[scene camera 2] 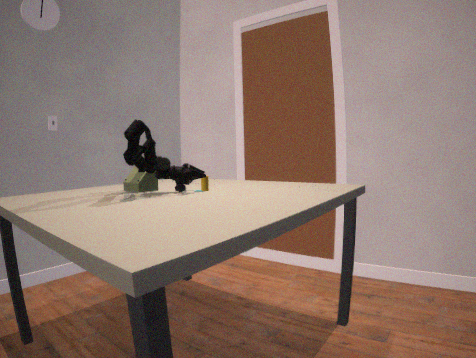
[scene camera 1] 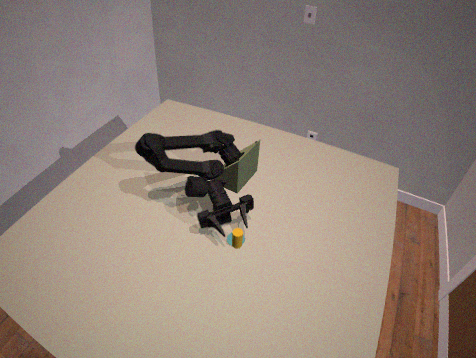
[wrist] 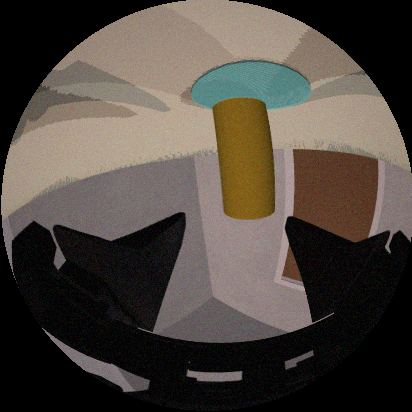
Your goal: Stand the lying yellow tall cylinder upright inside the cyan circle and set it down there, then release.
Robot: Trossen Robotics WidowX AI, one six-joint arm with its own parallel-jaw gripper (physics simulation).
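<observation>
The yellow tall cylinder stands upright at the far edge of the cyan circle, seen from the gripper. Its base overlaps the rim and seems to reach partly past it. My gripper is open, with its fingertips apart near the upper part of the cylinder, one toward each side. In the wrist view the picture is upside down, and a gap shows between the cylinder and each fingertip. In scene camera 2 the fingers are small and dark beside the cylinder's top.
A green angled block stands at the arm's base, behind the gripper. The arm's folded links rise over the beige table. Shadows of the arm fall on the table to the left in scene camera 1.
</observation>
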